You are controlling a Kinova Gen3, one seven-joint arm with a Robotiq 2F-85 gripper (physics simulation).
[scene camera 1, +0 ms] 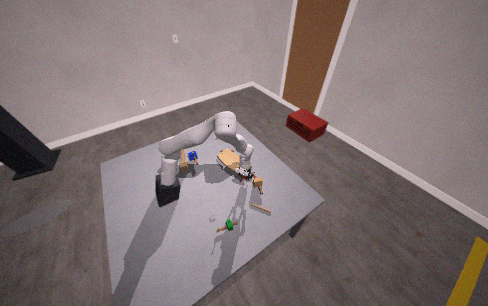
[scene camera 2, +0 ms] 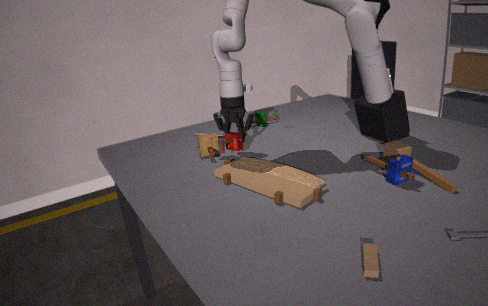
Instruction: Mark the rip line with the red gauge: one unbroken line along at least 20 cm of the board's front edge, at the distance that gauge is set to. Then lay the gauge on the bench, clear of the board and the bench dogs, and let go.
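Frame: origin at the arm's base, x right, y up, z back, level; millimetres.
Seen in the pictures: gripper, between the fingertips: (scene camera 1: 245,179) (scene camera 2: 235,143); arm's base, origin of its link: (scene camera 1: 168,180) (scene camera 2: 378,96).
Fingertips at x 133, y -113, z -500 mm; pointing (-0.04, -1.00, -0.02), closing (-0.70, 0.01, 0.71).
Pixels of each thing's top centre, then the offset from my fingertips to it. Level surfaces: height alone.
- red gauge, centre of its top: (scene camera 2: 234,132) (scene camera 1: 245,173) dy +44, dx -19, dz -9 mm
- pale wooden board, centre of its top: (scene camera 2: 270,174) (scene camera 1: 233,160) dy -21, dx -228, dz +5 mm
- bench, height of its surface: dy -41 mm
- tan wooden block tool, centre of its top: (scene camera 2: 206,134) (scene camera 1: 258,180) dy +26, dx +69, dz -75 mm
- green gauge, centre of its top: (scene camera 2: 263,112) (scene camera 1: 226,224) dy +13, dx +258, dz +242 mm
- blue gauge, centre of its top: (scene camera 2: 391,153) (scene camera 1: 192,155) dy +28, dx -385, dz +299 mm
- thin stick, centre of its top: (scene camera 1: 260,207) dy -30, dx +233, dz -6 mm
- small wood block, centre of its top: (scene camera 2: 370,256) dy -26, dx -625, dz -5 mm
The red gauge (scene camera 1: 244,178) (scene camera 2: 234,141) is between the fingers of my gripper (scene camera 1: 245,175) (scene camera 2: 233,132), which is shut on it and points down. In the scene camera 2 view the gauge is behind the left end of the board, apart from it; whether it touches the bench I cannot tell. The pale wooden board (scene camera 1: 229,158) (scene camera 2: 295,186) lies flat on the bench (scene camera 1: 145,240) (scene camera 2: 240,250). Brown bench dogs (scene camera 2: 227,178) (scene camera 2: 278,197) (scene camera 2: 317,194) stand against its side. A shadow covers part of its top, and no marked line can be made out.
A tan wooden block tool (scene camera 1: 258,183) (scene camera 2: 208,145) stands close beside the red gauge. The green gauge (scene camera 1: 229,224) (scene camera 2: 260,118) and the blue gauge (scene camera 1: 193,155) (scene camera 2: 399,170) lie farther off. A thin stick (scene camera 1: 260,208) and a small wood block (scene camera 2: 370,260) also lie on the bench.
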